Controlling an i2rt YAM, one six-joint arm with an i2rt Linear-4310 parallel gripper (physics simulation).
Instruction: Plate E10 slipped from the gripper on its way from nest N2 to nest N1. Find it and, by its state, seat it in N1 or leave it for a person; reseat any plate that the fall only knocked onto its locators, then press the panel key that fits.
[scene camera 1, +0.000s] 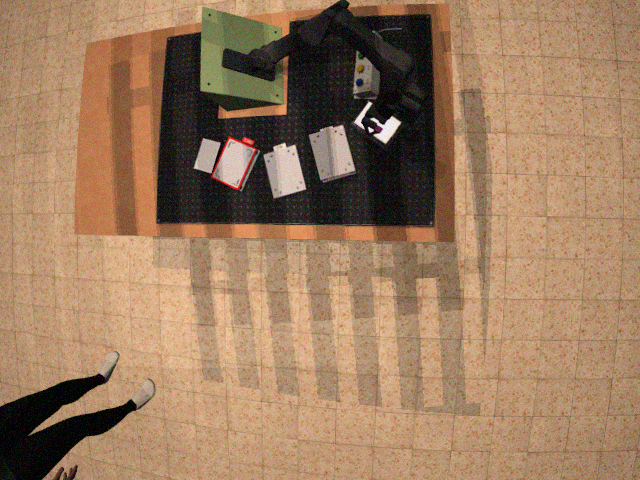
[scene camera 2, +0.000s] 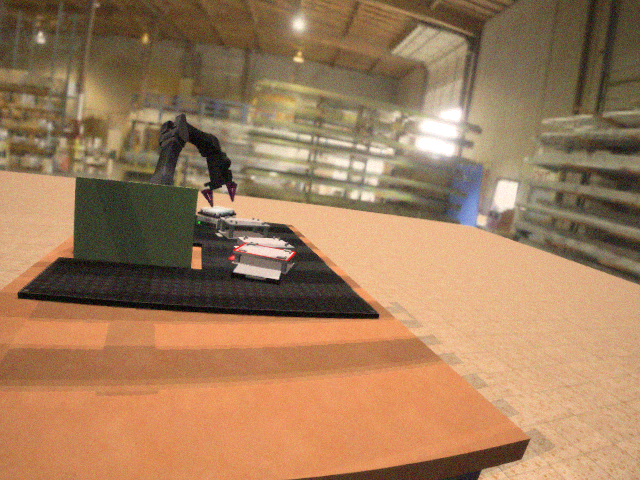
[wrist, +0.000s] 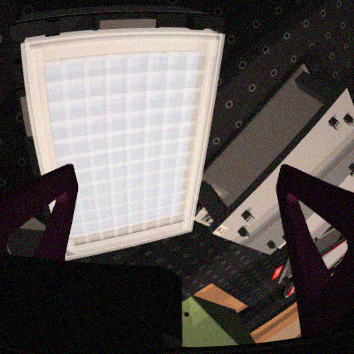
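Where they show: gripper, fingertip midpoint: (scene camera 1: 375, 124) (scene camera 2: 222, 204) (wrist: 176, 175); arm's base, origin of the base link: (scene camera 1: 249, 65) (scene camera 2: 150, 220).
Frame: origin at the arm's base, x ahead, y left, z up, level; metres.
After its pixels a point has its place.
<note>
A bright white, grid-marked rectangular piece (scene camera 1: 366, 114) (scene camera 2: 217, 211) @[x 0.215, y 0.475, z -0.030 m] (wrist: 125, 140) @[x 0.219, y 0.452, z -0.030 m] lies on a dark base at the right. My gripper (scene camera 1: 374, 127) @[x 0.230, y 0.445, z 0.006 m] (scene camera 2: 221, 202) @[x 0.230, y 0.445, z 0.006 m] (wrist: 176, 175) @[x 0.230, y 0.445, z 0.006 m] is open and empty above it. Beside it is a grey plate-like unit (scene camera 1: 330, 149) @[x 0.305, y 0.295, z -0.028 m] (scene camera 2: 245, 223) @[x 0.313, y 0.261, z -0.028 m] (wrist: 310, 150) @[x 0.326, y 0.343, z -0.028 m] with dark studs and a small A1 label in the wrist view. A similar pale unit (scene camera 1: 284, 173) @[x 0.381, y 0.130, z -0.060 m] (scene camera 2: 262, 241) @[x 0.364, y 0.135, z -0.061 m] stands farther left, then a red-edged one (scene camera 1: 235, 162) @[x 0.342, y -0.050, z -0.045 m] (scene camera 2: 265, 252) @[x 0.341, y -0.071, z -0.045 m]. A small grey plate (scene camera 1: 206, 155) @[x 0.307, y -0.180, z -0.071 m] (scene camera 2: 256, 271) @[x 0.304, y -0.179, z -0.070 m] is beside the red-edged unit and looks tilted. No E10 marking is readable.
The key panel (scene camera 1: 367, 82) @[x 0.079, y 0.416, z -0.006 m] with green, yellow and blue keys stands behind the white piece, partly under the arm. A large green board (scene camera 1: 232, 36) @[x -0.097, y -0.053, z 0.044 m] (scene camera 2: 134, 222) @[x -0.026, y -0.129, z 0.018 m] (wrist: 205, 325) @[x 0.102, y 0.057, z -0.048 m] rises at the back left. The black mat (scene camera 1: 180, 206) @[x 0.499, y -0.290, z -0.085 m] (scene camera 2: 155, 291) @[x 0.061, y -0.338, z -0.085 m] lies on an orange table (scene camera 1: 95, 180) @[x 0.386, y -0.729, z -0.098 m] (scene camera 2: 258, 413) @[x 0.236, y -0.728, z -0.098 m].
</note>
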